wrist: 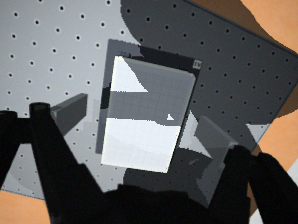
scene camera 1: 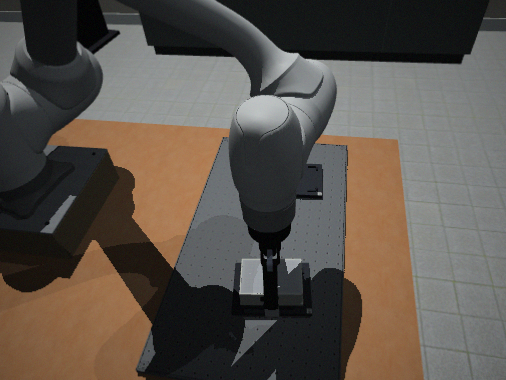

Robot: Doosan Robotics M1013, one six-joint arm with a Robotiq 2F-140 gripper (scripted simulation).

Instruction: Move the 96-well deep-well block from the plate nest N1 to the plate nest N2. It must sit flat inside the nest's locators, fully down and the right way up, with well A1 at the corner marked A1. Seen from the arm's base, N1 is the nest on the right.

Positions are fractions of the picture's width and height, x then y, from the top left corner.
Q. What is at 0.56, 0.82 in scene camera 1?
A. A plate nest.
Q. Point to a plate nest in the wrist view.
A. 0.46, 0.23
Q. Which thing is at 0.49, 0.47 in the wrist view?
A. A deep-well block.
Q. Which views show my gripper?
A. The wrist view and scene camera 1: all of them.
